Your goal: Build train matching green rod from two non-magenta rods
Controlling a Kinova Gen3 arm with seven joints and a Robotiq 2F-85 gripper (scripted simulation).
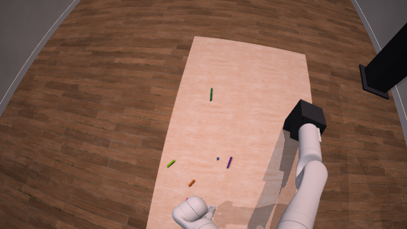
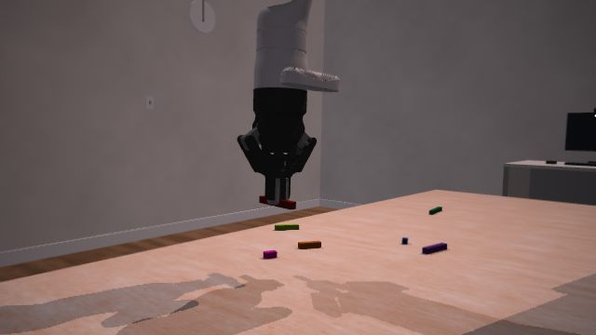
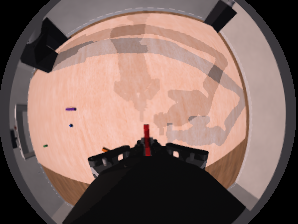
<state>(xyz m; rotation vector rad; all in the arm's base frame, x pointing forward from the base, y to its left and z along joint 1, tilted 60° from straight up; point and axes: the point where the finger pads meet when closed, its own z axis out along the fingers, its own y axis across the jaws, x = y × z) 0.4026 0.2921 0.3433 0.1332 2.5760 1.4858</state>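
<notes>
Now: the blue rod 29 cm to the right of my hand, 11 cm below it and 2 cm behind it. From my hand the other things lie so: red rod 2 cm below; orange rod 13 cm to the right, 11 cm below, 7 cm ahead; magenta rod 11 cm below, 6 cm ahead, 4 cm to the right.
</notes>
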